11 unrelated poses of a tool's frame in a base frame.
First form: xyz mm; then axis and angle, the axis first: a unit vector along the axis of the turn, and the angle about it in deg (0 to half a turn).
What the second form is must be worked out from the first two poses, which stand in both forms.
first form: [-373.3 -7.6 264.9 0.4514 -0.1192 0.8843 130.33]
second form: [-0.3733 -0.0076 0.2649 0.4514 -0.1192 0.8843 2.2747]
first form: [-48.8 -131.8 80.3 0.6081 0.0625 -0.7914 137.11]
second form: [-0.0488 -0.1318 0.0803 0.6081 0.0625 -0.7914 2.3930]
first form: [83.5 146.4 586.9 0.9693 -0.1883 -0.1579 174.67]
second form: [0.0835 0.1464 0.5869 0.9693 -0.1883 -0.1579 3.0486]
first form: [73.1 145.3 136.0 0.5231 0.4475 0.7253 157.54]
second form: [0.0731 0.1453 0.1360 0.5231 0.4475 0.7253 2.7496]
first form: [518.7 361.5 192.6 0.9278 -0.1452 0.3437 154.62]
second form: [0.5187 0.3615 0.1926 0.9278 -0.1452 0.3437 2.6986]
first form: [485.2 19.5 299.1 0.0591 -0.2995 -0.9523 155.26]
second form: [0.4852 0.0195 0.2991 0.0591 -0.2995 -0.9523 2.7098]
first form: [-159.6 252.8 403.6 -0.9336 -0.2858 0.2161 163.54]
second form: [-0.1596 0.2528 0.4036 -0.9336 -0.2858 0.2161 2.8543]
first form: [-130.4 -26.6 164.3 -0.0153 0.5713 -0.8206 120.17]
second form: [-0.1304 -0.0266 0.1643 -0.0153 0.5713 -0.8206 2.0974]
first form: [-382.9 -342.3 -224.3 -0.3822 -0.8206 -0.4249 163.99]
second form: [-0.3829 -0.3423 -0.2243 -0.3822 -0.8206 -0.4249 2.8622]
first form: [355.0 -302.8 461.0 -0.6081 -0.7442 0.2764 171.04]
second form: [0.3550 -0.3028 0.4610 -0.6081 -0.7442 0.2764 2.9852]
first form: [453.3 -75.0 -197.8 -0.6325 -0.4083 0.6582 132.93]
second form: [0.4533 -0.0750 -0.1978 -0.6325 -0.4083 0.6582 2.3201]
